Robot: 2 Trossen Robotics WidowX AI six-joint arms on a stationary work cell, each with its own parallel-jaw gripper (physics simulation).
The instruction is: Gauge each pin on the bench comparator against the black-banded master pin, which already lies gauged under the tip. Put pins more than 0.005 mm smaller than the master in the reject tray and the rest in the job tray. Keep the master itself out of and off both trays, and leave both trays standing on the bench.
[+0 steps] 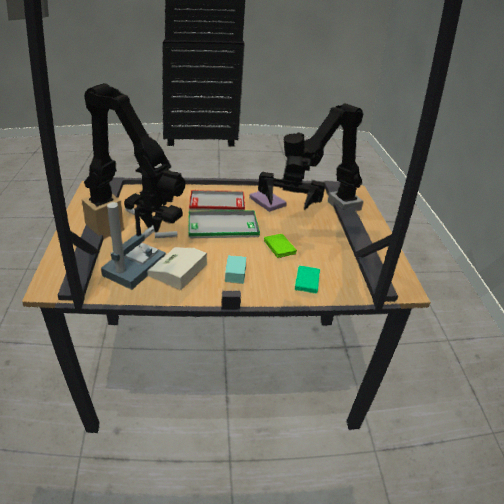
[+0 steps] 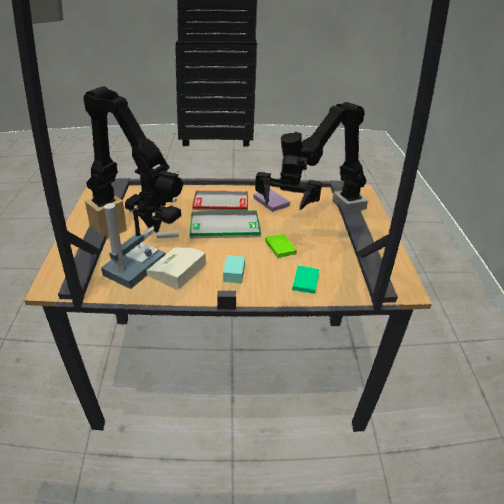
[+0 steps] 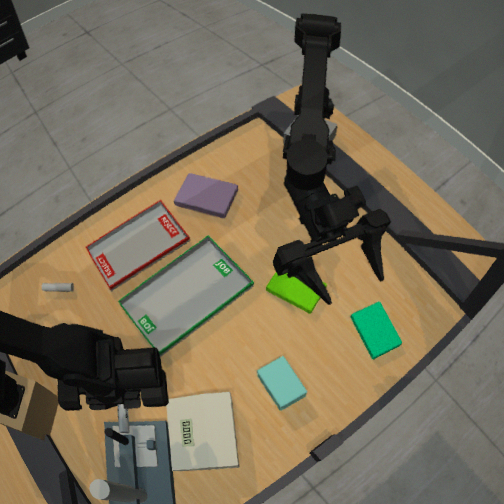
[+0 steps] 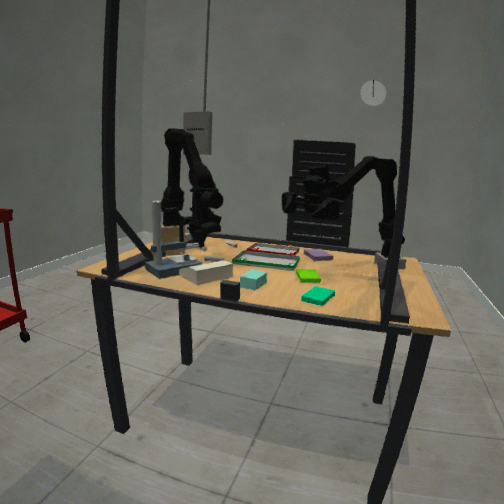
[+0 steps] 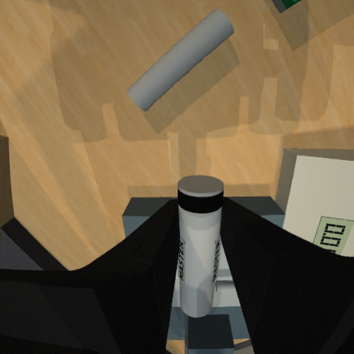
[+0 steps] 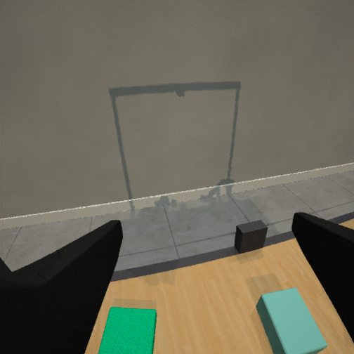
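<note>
My left gripper [image 5: 197, 206] is shut on the black-banded master pin [image 5: 198, 260] [image 3: 123, 419], held above the near edge of the comparator base [image 5: 250, 206] [image 3: 156, 480]. A plain grey pin [image 5: 181, 60] [image 1: 166, 234] [image 2: 167, 234] lies on the bench beside the comparator. Another pin [image 3: 57, 287] [image 4: 231, 244] lies left of the reject tray [image 3: 140, 245] [image 1: 217, 201]. The green-rimmed job tray [image 3: 185, 295] [image 1: 222, 224] stands beside it; both trays look empty and stand on the bench. My right gripper [image 3: 356, 291] [image 6: 207, 225] is open and empty, high over the bench's right side. The left arm hides part of the bench.
The cream readout box [image 3: 210, 450] [image 1: 179, 267] stands beside the comparator; its digits are too small to read surely. A purple block [image 3: 206, 195], lime block [image 3: 294, 294], green block [image 3: 376, 330] and teal block [image 3: 281, 382] lie on the bench. The comparator's grey column [image 1: 116, 240] rises upright.
</note>
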